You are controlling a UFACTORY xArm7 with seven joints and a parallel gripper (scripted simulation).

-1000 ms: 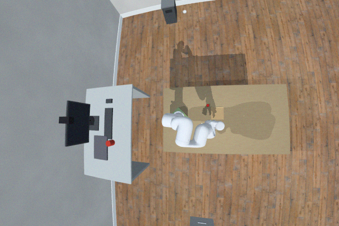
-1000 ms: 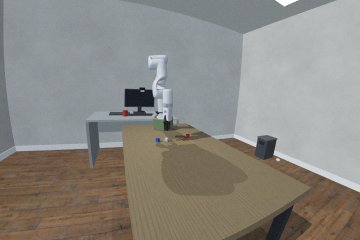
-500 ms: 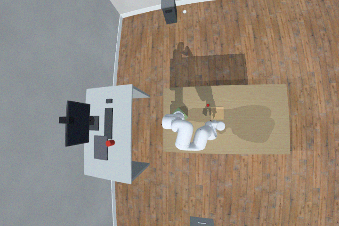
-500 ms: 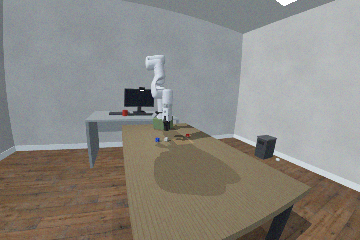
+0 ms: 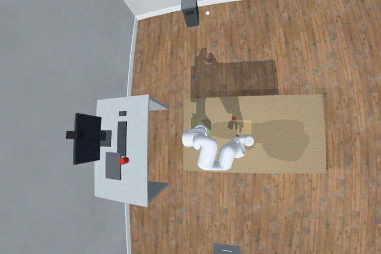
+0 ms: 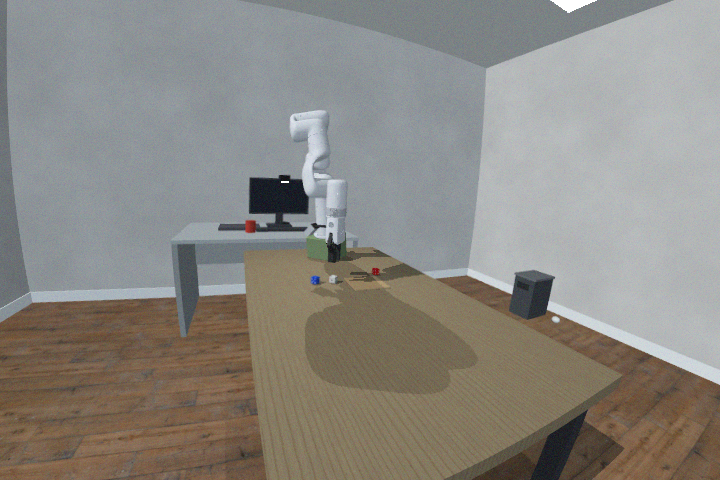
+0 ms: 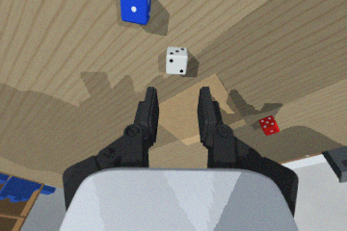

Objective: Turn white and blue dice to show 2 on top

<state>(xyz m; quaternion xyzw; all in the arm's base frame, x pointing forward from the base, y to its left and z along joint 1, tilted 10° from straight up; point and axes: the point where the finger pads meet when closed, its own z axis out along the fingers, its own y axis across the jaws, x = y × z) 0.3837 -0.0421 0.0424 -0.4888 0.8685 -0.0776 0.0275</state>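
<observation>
My hand is 9 cm above the white die. From my hand the other things lie so: red die: 8 cm behind, 21 cm to the left, 9 cm below; tan mat: 3 cm ahead, 13 cm to the left, 10 cm below; blue die: 7 cm to the right, 9 cm below.
</observation>
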